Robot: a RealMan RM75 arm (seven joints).
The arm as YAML. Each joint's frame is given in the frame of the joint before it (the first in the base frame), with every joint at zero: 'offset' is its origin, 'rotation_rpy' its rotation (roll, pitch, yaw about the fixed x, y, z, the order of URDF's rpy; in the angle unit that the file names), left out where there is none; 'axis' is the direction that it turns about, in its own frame. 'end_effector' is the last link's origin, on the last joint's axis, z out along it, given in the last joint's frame.
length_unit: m
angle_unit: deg
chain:
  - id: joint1
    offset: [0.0, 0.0, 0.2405]
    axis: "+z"
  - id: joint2
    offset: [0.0, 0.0, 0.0]
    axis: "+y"
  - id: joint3
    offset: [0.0, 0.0, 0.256]
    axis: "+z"
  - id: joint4
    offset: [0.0, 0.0, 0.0]
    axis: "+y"
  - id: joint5
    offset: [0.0, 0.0, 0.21]
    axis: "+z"
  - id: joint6
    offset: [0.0, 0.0, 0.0]
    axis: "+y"
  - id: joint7
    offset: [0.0, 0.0, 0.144]
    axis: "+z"
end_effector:
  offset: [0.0, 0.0, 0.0]
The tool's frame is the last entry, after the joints.
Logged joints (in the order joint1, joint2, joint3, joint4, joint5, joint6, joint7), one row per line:
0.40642 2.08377 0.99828 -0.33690 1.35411 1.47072 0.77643
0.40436 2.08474 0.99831 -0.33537 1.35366 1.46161 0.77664
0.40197 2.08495 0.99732 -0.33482 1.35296 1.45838 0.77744
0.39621 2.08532 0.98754 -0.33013 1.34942 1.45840 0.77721
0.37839 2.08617 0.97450 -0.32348 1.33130 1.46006 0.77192
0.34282 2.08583 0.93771 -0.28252 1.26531 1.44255 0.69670
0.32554 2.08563 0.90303 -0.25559 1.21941 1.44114 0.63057
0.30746 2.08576 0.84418 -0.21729 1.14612 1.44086 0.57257
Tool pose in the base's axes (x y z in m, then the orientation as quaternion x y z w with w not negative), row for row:
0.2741 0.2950 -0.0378 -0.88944 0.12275 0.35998 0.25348
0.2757 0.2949 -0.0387 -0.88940 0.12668 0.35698 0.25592
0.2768 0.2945 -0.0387 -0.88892 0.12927 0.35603 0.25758
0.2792 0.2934 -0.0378 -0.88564 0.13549 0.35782 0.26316
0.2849 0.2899 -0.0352 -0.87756 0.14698 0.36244 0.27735
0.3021 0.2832 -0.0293 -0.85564 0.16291 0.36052 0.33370
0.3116 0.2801 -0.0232 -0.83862 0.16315 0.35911 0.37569
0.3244 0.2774 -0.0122 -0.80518 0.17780 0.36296 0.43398
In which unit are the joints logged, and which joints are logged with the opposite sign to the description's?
The joints are logged in radians. Opposite sign: joint3, joint5, joint6.
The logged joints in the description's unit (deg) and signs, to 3 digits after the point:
23.286 119.391 -57.197 -19.303 -77.585 -84.266 44.486
23.168 119.447 -57.199 -19.215 -77.559 -83.744 44.498
23.031 119.459 -57.142 -19.184 -77.519 -83.559 44.544
22.701 119.480 -56.582 -18.915 -77.316 -83.560 44.531
21.680 119.529 -55.835 -18.534 -76.278 -83.655 44.228
19.642 119.509 -53.727 -16.187 -72.497 -82.652 39.918
18.652 119.498 -51.740 -14.644 -69.867 -82.571 36.129
17.616 119.505 -48.368 -12.450 -65.668 -82.555 32.806

